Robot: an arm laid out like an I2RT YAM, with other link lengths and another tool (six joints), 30 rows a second.
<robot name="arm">
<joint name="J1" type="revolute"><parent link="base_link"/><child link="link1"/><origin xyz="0 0 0.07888" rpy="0 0 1.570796"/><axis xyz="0 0 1"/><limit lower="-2.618" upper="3.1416"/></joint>
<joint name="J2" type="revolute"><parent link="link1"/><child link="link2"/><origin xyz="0.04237 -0.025 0.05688" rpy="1.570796 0 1.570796"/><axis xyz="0 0 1"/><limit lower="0" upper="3.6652"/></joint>
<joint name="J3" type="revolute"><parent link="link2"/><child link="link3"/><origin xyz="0.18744 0 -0.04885" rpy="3.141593 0 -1.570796"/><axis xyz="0 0 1"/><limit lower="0" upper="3.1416"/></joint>
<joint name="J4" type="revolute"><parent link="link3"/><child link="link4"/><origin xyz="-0.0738 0.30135 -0.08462" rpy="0 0 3.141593"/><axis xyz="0 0 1"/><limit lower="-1.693" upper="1.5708"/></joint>
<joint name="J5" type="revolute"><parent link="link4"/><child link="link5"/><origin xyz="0.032 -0.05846 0.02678" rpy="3.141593 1.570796 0"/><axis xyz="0 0 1"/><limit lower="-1.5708" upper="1.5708"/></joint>
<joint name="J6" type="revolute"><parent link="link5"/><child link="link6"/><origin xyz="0 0.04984 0.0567" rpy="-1.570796 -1.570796 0"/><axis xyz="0 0 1"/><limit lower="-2.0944" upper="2.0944"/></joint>
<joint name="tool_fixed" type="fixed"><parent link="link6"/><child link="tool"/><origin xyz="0.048 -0.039 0.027" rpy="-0.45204 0 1.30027"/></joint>
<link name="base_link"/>
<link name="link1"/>
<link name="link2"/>
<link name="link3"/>
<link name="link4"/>
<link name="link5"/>
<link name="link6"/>
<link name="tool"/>
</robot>
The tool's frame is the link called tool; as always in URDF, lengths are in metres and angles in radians.
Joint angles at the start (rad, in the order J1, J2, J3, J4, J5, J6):
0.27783 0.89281 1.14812 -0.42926 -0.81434 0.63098
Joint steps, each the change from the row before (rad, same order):
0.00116 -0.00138 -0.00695 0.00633 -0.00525 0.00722
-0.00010 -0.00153 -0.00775 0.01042 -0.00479 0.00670
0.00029 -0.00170 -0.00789 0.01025 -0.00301 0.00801
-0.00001 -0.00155 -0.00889 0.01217 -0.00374 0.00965
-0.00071 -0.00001 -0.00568 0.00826 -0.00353 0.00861
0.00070 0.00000 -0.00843 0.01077 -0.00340 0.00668
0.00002 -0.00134 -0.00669 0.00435 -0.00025 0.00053
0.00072 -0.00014 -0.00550 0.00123 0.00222 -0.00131
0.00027 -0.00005 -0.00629 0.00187 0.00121 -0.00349
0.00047 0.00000 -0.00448 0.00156 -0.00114 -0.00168
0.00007 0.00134 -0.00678 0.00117 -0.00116 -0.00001
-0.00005 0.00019 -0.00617 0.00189 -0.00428 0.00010
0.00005 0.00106 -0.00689 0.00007 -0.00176 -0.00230
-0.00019 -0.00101 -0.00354 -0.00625 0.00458 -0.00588
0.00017 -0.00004 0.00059 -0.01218 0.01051 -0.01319
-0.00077 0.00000 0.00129 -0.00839 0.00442 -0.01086
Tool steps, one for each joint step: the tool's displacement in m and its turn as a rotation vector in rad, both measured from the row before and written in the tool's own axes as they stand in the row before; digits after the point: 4 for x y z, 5 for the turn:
-0.0001 -0.0018 0.0001 0.00193 0.00264 0.00854
-0.0007 -0.0014 0.0003 -0.00098 0.00328 0.00563
-0.0006 -0.0015 0.0003 -0.00131 0.00148 0.00627
-0.0008 -0.0016 0.0004 -0.00161 0.00156 0.00752
-0.0007 -0.0012 0.0003 -0.00059 0.00002 0.00754
-0.0011 -0.0020 0.0004 0.00024 0.00178 0.00628
-0.0011 -0.0014 -0.0002 0.00072 -0.00057 0.00114
-0.0012 -0.0016 -0.0002 0.00202 -0.00300 0.00041
-0.0015 -0.0017 -0.0002 0.00235 -0.00171 -0.00114
-0.0008 -0.0013 -0.0002 0.00248 0.00043 0.00069
-0.0016 -0.0023 -0.0004 0.00477 -0.00287 0.00432
-0.0010 -0.0019 -0.0004 0.00440 0.00096 0.00428
-0.0016 -0.0023 -0.0005 0.00554 -0.00190 0.00305
-0.0011 -0.0012 -0.0009 0.00354 -0.00628 -0.00228
-0.0011 -0.0003 -0.0010 0.00332 -0.00922 -0.00966
-0.0007 0.0001 -0.0007 0.00248 -0.00346 -0.00783

